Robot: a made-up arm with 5 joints. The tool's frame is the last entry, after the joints.
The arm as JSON. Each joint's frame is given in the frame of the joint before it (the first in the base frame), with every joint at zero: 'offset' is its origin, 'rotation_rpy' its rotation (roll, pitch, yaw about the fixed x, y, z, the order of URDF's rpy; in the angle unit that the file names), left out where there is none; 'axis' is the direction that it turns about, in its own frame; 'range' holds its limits. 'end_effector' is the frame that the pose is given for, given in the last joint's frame.
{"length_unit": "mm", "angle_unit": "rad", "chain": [
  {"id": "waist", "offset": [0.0, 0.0, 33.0], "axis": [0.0, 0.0, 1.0], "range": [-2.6, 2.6]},
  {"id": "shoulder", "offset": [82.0, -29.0, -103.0], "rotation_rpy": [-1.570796, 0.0, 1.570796], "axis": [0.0, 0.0, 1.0], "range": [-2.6, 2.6]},
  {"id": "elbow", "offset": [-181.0, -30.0, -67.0], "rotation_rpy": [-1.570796, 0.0, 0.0], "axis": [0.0, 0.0, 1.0], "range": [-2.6, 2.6]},
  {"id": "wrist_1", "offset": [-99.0, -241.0, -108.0], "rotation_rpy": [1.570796, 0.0, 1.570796], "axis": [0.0, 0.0, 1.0], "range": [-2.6, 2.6]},
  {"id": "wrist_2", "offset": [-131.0, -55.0, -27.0], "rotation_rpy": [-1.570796, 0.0, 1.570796], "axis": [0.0, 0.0, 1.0], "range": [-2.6, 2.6]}
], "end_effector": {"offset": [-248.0, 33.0, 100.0], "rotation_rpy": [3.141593, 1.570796, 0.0]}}
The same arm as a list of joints. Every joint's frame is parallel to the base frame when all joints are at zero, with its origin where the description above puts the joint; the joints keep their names.
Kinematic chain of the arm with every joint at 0, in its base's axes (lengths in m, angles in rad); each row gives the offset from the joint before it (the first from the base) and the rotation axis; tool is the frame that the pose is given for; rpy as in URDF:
waist: xyz 0 0 0.033 axis +z
shoulder: xyz 0.082 -0.029 -0.103 axis -x
elbow: xyz 0.067 -0.181 0.03 axis -z
wrist_1: xyz -0.241 -0.099 0.108 axis +y
wrist_2: xyz -0.131 -0.027 0.055 axis -x
tool: xyz -0.1 -0.033 0.248 rpy 0 0 0
Joint limits (rad, base to tool): -2.6..2.6 -2.6..2.6 -2.6..2.6 -2.6..2.6 -2.6..2.6

